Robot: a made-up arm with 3 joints. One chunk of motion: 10 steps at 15 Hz.
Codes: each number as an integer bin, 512 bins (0 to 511) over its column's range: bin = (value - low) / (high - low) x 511, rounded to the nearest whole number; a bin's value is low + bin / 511 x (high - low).
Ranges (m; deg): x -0.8..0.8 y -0.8..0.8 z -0.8..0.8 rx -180..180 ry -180..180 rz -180..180
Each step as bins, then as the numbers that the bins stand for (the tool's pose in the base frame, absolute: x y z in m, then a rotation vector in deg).
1 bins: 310 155 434 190 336 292
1 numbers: 0.1706 -0.3147 0.5589 -46.14 56.71 25.71
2 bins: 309 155 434 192 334 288
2 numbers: 0.1675 -0.3147 0.5589 -44.74 55.30 22.90
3 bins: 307 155 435 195 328 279
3 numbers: 0.1613 -0.3147 0.5620 -42.62 51.08 16.56
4 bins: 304 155 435 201 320 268
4 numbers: 0.1519 -0.3147 0.5620 -38.40 45.44 8.81
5 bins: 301 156 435 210 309 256
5 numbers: 0.1425 -0.3115 0.5620 -32.05 37.69 0.35
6 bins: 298 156 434 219 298 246
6 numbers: 0.1331 -0.3115 0.5589 -25.71 29.94 -6.69
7 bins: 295 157 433 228 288 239
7 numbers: 0.1237 -0.3084 0.5558 -19.37 22.90 -11.62
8 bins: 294 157 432 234 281 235
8 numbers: 0.1205 -0.3084 0.5526 -15.15 17.96 -14.44
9 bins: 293 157 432 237 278 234
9 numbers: 0.1174 -0.3084 0.5526 -13.03 15.85 -15.15
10 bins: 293 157 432 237 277 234
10 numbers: 0.1174 -0.3084 0.5526 -13.03 15.15 -15.15
